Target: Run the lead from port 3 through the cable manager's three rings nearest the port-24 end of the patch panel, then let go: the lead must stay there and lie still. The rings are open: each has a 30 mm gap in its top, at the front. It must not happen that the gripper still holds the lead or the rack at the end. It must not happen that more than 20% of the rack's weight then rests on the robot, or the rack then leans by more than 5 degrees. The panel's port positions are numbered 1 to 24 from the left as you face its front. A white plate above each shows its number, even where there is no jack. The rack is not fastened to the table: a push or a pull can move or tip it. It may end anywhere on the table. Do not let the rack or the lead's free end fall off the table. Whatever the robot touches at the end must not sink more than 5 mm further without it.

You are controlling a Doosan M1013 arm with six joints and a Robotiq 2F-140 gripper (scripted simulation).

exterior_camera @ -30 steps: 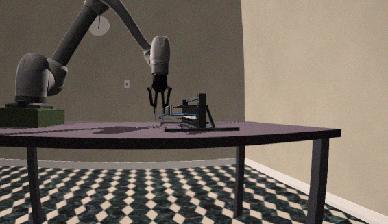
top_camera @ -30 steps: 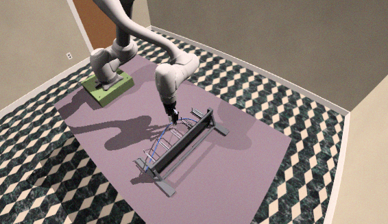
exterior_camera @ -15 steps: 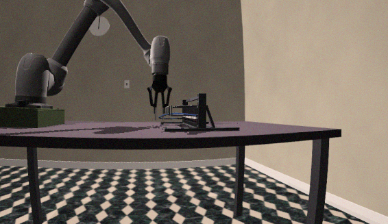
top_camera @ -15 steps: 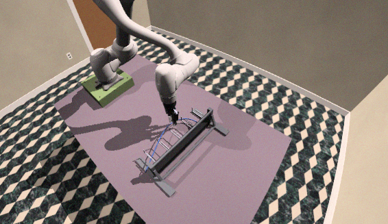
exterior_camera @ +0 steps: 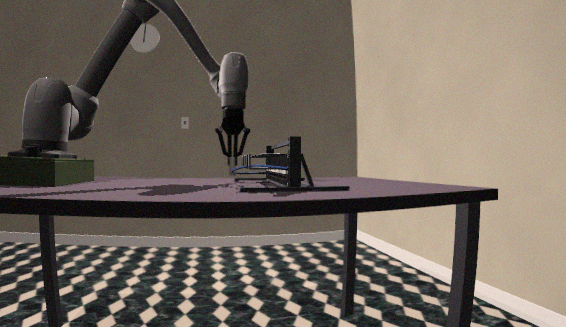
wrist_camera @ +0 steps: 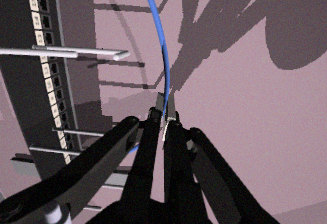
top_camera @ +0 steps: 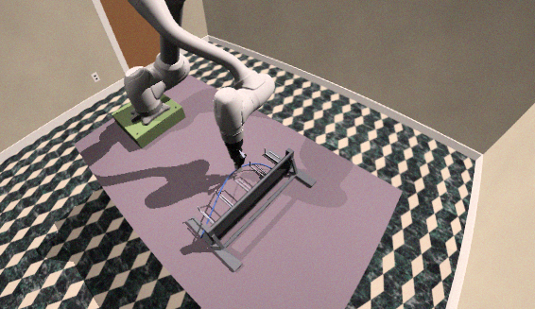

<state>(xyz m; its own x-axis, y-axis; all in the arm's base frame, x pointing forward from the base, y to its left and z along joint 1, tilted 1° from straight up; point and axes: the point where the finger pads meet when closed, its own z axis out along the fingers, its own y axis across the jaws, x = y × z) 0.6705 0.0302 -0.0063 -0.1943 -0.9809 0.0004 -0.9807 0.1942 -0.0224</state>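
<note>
My gripper is now 150 mm short of the rack, 80 mm to the left of it and 10 mm below it.
</note>
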